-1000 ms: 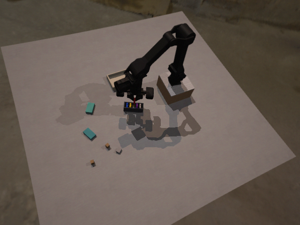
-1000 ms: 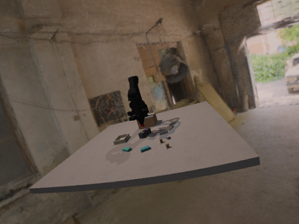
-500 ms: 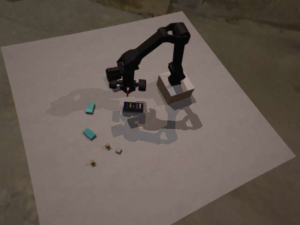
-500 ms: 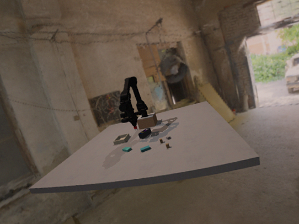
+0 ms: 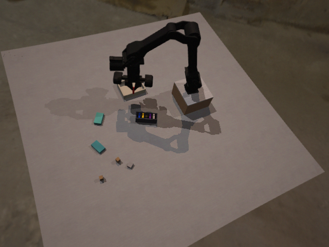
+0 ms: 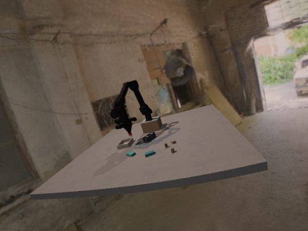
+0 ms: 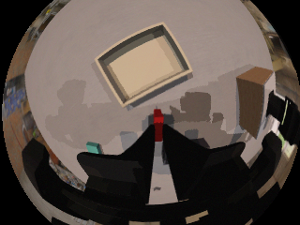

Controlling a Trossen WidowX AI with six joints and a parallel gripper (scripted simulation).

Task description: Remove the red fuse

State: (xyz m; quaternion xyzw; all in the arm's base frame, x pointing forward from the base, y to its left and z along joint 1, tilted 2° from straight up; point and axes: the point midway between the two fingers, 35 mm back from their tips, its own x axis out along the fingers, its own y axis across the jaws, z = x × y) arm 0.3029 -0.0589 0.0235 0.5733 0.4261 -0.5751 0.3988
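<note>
Right now my gripper tip is 1 cm past the shallow beige tray, 8 cm to the left of it and 9 cm above it. Also, from my gripper tip: red fuse 1 cm below.
</note>
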